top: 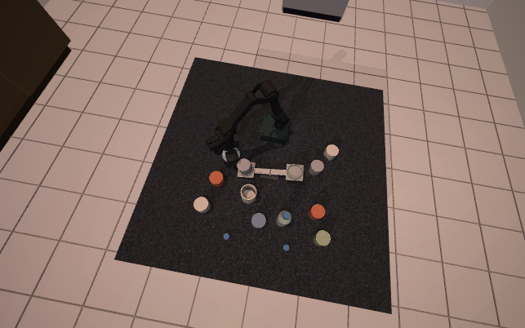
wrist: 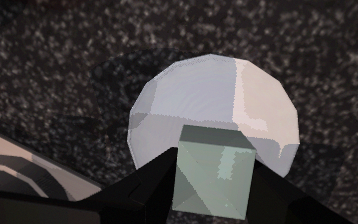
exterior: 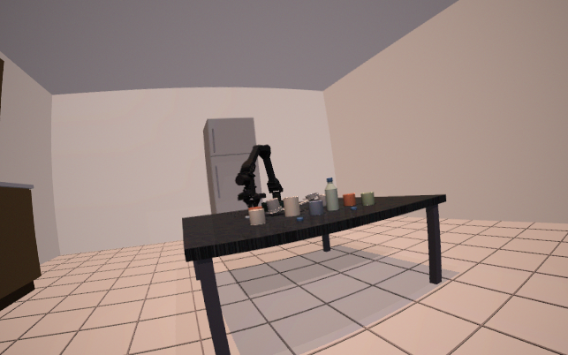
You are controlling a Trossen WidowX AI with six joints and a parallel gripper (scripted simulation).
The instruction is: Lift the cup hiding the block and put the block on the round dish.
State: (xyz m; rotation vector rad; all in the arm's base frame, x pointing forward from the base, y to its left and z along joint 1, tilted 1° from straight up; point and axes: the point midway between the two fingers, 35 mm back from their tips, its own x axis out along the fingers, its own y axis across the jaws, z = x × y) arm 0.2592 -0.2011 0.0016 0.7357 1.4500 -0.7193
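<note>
Right now my gripper tip is 30 mm above the round white dish. From my gripper tip the other things lie so: balance 250 mm to the left, 30 mm ahead, 10 mm below; then pale green block right at my gripper tip; then mug 190 mm ahead, 180 mm to the left, 10 mm above.
</note>
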